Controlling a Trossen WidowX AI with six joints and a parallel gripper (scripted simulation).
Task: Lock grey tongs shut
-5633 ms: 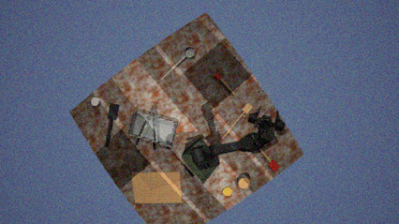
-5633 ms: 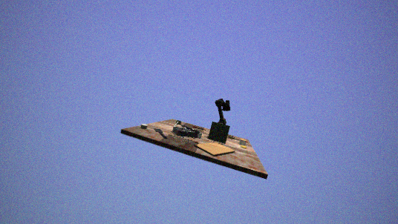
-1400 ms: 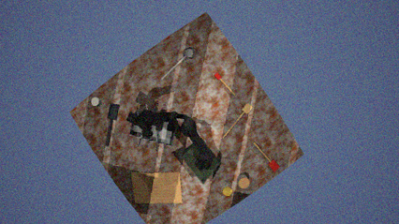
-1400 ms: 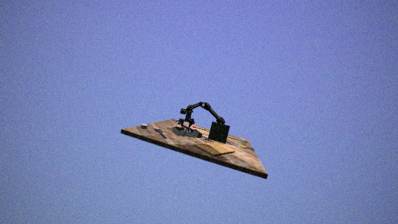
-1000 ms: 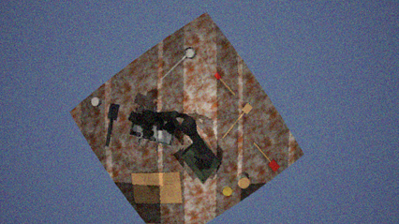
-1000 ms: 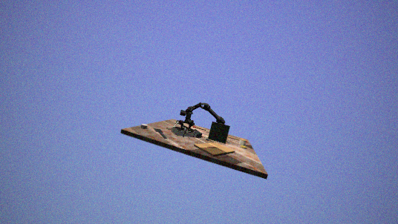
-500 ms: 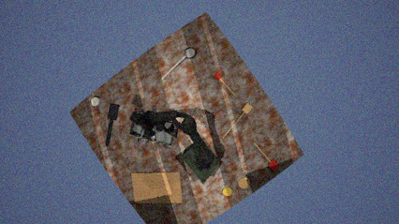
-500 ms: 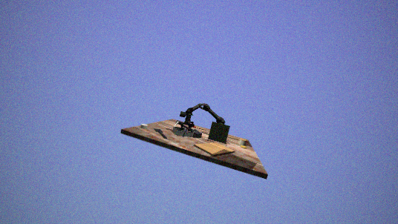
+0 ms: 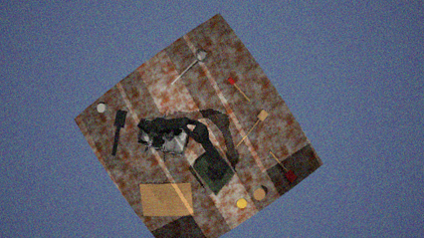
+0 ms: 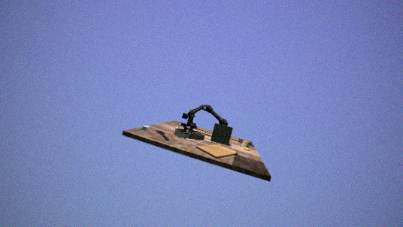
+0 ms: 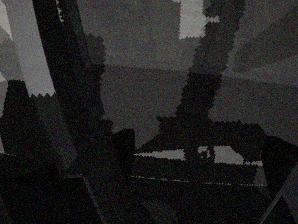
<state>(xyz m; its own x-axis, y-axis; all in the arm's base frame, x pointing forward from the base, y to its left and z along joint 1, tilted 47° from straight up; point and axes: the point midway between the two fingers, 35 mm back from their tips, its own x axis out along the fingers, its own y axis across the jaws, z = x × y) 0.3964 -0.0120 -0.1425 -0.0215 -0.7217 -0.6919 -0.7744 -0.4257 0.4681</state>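
Right now the grey roasting tin is 3 cm behind my gripper tip and 3 cm to the left of it. The rest, counted from my gripper tip: black spatula: 20 cm ahead, 26 cm to the left, 3 cm below; small white disc: 39 cm ahead, 26 cm to the left, 1 cm below; wooden board: 38 cm behind, 30 cm to the left, 2 cm below.
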